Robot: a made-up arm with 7 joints.
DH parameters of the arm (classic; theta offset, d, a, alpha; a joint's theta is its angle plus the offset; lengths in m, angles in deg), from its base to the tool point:
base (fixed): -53.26 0 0.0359 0
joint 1: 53.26 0.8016 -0.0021 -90
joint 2: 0 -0.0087 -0.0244 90
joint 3: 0 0.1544 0.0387 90
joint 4: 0 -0.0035 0.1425 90
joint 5: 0 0.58 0 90
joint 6: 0 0.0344 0.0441 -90
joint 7: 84.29 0 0.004 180
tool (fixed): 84.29 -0.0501 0 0
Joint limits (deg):
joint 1: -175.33..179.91
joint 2: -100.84..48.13
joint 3: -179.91..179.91
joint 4: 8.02..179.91
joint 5: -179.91..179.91
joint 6: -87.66..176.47
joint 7: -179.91..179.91
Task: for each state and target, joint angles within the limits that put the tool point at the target. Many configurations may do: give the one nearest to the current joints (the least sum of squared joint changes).
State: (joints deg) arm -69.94 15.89 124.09 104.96 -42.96 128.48 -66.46
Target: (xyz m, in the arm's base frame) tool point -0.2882 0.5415 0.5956
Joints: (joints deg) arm -42.98 -31.97 161.54 82.94 -38.63 117.77 -66.82
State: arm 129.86 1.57 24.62 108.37 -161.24 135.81 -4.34
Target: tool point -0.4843 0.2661 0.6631
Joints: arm 130.75 19.91 23.29 62.25 -154.81 146.63 -3.68
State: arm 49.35 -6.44 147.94 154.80 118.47 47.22 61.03
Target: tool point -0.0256 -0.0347 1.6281
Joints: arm 51.31 5.93 155.76 159.26 115.18 49.19 60.53
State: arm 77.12 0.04 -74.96 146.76 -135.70 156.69 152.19
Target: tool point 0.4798 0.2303 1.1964
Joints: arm 88.84 -1.46 -49.73 100.94 -122.41 176.47 151.73
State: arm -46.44 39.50 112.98 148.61 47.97 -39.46 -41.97
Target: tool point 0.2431 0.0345 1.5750
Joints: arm -42.33 18.88 121.90 143.87 43.70 -18.82 -42.12
